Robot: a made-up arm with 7 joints. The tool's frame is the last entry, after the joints.
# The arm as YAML. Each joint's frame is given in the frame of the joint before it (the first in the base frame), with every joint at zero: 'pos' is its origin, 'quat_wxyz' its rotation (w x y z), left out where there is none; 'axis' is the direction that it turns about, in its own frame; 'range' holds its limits. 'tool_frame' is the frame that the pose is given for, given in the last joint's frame.
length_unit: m
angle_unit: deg
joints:
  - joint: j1
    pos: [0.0, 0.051, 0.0]
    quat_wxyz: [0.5, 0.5, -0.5, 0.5]
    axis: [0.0, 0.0, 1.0]
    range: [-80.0, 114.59]
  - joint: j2
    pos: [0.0, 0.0, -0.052]
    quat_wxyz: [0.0, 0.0, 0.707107, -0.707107]
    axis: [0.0, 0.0, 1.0]
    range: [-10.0, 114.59]
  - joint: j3
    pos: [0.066, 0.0, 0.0]
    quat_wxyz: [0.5, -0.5, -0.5, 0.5]
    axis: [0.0, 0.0, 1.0]
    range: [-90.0, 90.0]
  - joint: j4
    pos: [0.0, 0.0, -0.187]
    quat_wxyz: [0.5, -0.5, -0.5, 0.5]
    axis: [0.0, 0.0, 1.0]
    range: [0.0, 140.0]
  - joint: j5
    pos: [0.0, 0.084, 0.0]
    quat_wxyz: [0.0, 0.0, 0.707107, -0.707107]
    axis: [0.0, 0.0, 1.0]
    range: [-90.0, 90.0]
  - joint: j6
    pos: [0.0, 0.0, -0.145]
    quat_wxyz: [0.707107, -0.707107, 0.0, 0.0]
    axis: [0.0, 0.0, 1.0]
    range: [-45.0, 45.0]
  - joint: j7
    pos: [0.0, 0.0, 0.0]
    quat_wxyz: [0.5, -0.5, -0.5, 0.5]
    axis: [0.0, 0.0, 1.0]
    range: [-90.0, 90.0]
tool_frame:
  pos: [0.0, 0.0, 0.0]
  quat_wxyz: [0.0, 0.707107, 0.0, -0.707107]
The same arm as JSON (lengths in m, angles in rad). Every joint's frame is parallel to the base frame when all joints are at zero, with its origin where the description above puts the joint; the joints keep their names.
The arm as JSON. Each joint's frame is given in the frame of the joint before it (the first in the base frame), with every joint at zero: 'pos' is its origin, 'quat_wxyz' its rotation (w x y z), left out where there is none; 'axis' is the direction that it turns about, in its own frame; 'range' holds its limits. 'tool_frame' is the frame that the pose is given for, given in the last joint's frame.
{"length_unit": "m", "angle_unit": "rad", "joints": [{"joint": "j1", "pos": [0.0, 0.051, 0.0], "axis": "-y", "range": [-1.3963, 2.0]}, {"joint": "j2", "pos": [0.0, 0.052, 0.0], "axis": "+x", "range": [-0.1745, 2.0]}, {"joint": "j3", "pos": [0.0, 0.0, -0.066], "axis": "+z", "range": [-1.5708, 1.5708]}, {"joint": "j4", "pos": [0.0, 0.0, -0.187], "axis": "-y", "range": [0.0, 2.4435]}, {"joint": "j5", "pos": [0.0, 0.0, -0.084], "axis": "+z", "range": [-1.5708, 1.5708]}, {"joint": "j6", "pos": [0.0, 0.0, -0.145], "axis": "+y", "range": [-0.7854, 0.7854]}, {"joint": "j7", "pos": [0.0, 0.0, 0.0], "axis": "-x", "range": [-1.5708, 1.5708]}], "tool_frame": {"pos": [0.0, 0.0, 0.0]}}
